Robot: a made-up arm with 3 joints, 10 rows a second.
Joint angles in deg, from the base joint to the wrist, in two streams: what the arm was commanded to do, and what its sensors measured. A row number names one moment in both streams.
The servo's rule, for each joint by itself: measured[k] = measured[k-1] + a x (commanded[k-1-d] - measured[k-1]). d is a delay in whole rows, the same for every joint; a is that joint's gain. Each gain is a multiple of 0.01, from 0.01 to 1. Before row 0 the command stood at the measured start. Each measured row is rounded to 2 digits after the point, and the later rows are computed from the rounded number. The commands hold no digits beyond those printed.
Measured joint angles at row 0: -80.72, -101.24, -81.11
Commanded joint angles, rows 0 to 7: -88.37, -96.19, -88.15; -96.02, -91.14, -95.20; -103.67, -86.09, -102.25; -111.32, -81.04, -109.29; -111.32, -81.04, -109.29; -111.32, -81.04, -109.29; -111.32, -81.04, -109.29; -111.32, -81.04, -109.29
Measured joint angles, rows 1 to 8: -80.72, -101.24, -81.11; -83.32, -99.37, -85.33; -87.64, -96.32, -91.25; -93.09, -92.53, -97.85; -99.29, -88.28, -104.71; -103.38, -85.60, -107.46; -106.08, -83.91, -108.56; -107.86, -82.85, -109.00
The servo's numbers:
d 1
a 0.34 0.37 0.60

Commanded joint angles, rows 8 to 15: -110.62, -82.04, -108.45; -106.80, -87.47, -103.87; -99.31, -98.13, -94.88; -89.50, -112.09, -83.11; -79.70, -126.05, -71.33; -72.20, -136.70, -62.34; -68.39, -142.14, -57.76; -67.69, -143.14, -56.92
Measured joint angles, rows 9 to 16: -109.04, -82.18, -109.17; -109.58, -82.13, -108.74; -108.63, -84.11, -105.82; -105.46, -89.30, -99.26; -100.03, -97.73, -89.57; -93.12, -108.21, -78.63; -86.01, -118.75, -68.86; -80.02, -127.40, -62.20
